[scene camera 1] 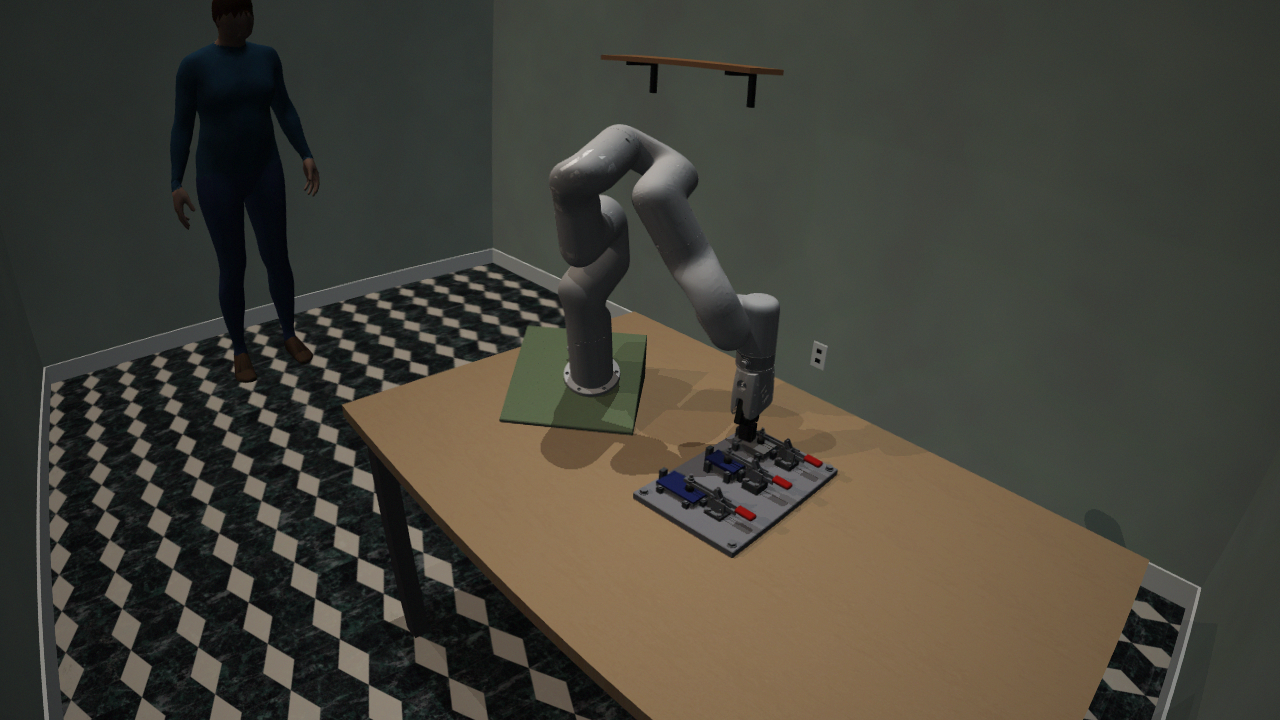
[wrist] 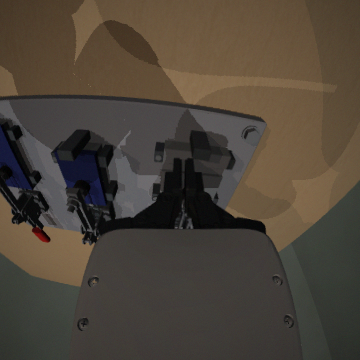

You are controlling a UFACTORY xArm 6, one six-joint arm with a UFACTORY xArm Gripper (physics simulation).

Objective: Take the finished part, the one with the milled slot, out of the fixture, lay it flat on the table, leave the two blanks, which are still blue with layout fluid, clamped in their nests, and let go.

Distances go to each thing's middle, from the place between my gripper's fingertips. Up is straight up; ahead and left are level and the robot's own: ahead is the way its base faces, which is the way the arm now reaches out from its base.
I see the finished part [wrist: 211,170] 2 cm ahead of my hand, 1 cm to the left of it and 1 cm below it. Round my hand: grey fixture plate [scene camera 1: 774,503]: 8 cm to the right, 8 cm ahead, 3 cm below.
